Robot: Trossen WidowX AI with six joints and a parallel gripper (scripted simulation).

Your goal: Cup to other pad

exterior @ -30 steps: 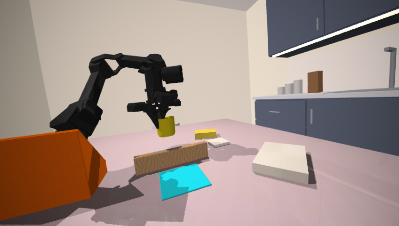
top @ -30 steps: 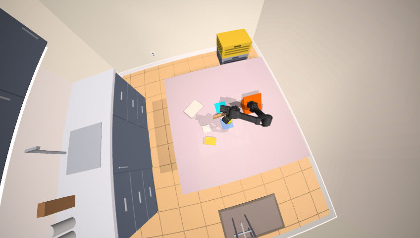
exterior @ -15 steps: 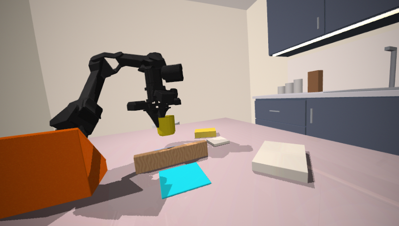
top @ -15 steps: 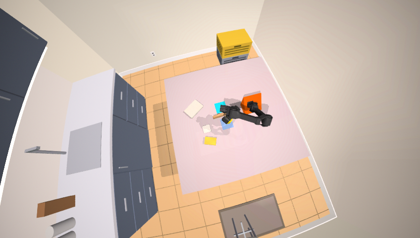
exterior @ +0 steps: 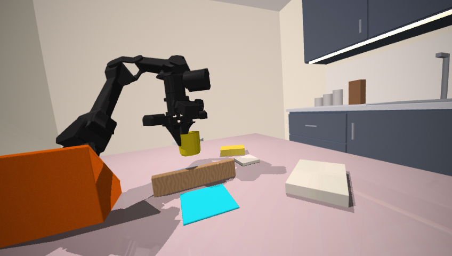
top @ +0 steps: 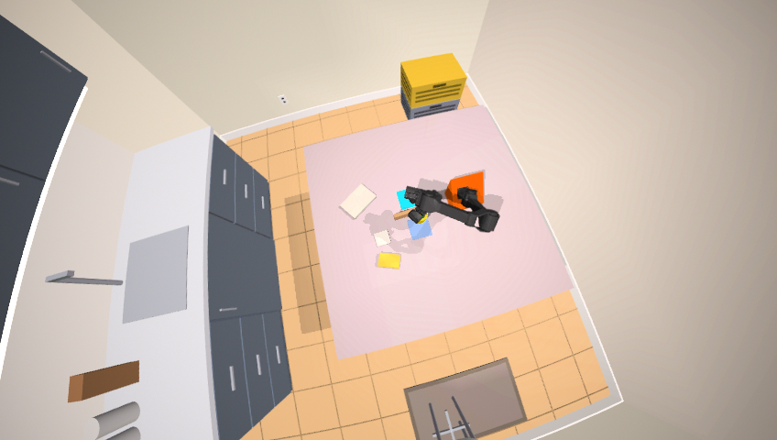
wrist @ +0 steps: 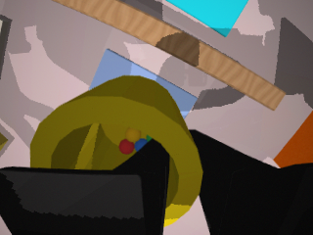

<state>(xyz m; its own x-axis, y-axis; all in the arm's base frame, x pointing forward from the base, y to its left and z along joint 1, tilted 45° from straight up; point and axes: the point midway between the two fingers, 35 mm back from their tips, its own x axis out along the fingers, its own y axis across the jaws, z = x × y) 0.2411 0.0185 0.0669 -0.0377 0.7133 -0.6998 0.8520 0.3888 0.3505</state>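
My gripper tip is 10 cm above the wooden bar, 5 cm to the left of it and 3 cm short of it. Also, from my gripper tip: small white tile (24 cm ahead, 11 cm below, 6 cm to the left); then pale blue pad (12 cm below, 5 cm to the left, 2 cm ahead); then yellow cup (2 cm to the left, 2 cm ahead).
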